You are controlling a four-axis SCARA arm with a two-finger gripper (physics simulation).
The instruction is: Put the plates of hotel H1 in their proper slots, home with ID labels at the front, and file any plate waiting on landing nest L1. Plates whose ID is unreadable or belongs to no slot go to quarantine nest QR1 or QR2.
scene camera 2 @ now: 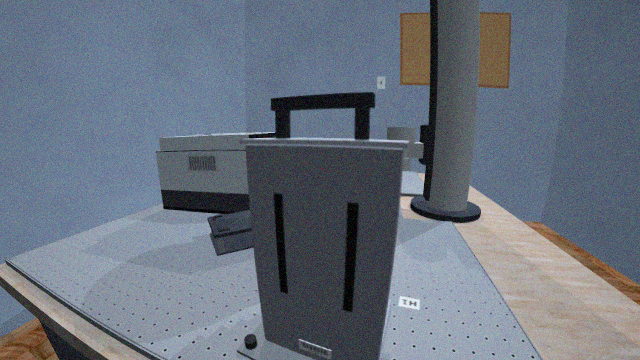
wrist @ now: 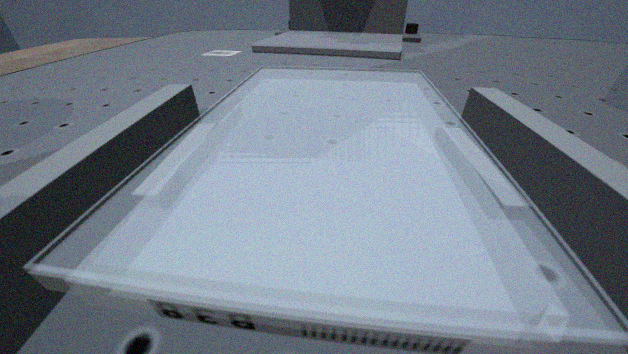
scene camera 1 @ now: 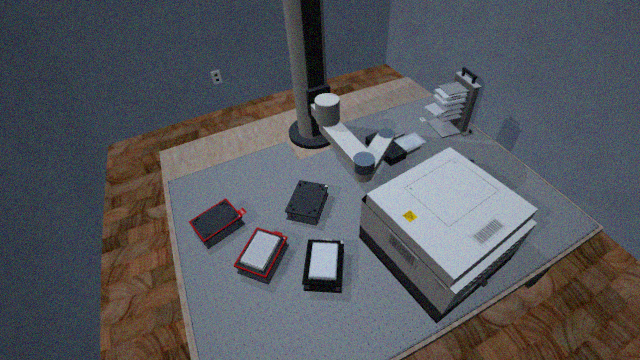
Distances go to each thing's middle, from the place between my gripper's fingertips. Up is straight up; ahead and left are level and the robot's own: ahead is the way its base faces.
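Labels:
Positions relative to my hand: hotel base plate (wrist: 344, 44), 1 cm below, 22 cm to the left, 1 cm behind; hotel back panel (scene camera 2: 316, 181), 12 cm above, 28 cm to the left, 1 cm behind; white plate (scene camera 1: 262, 247), 5 cm above, 81 cm to the right, 28 cm ahead.

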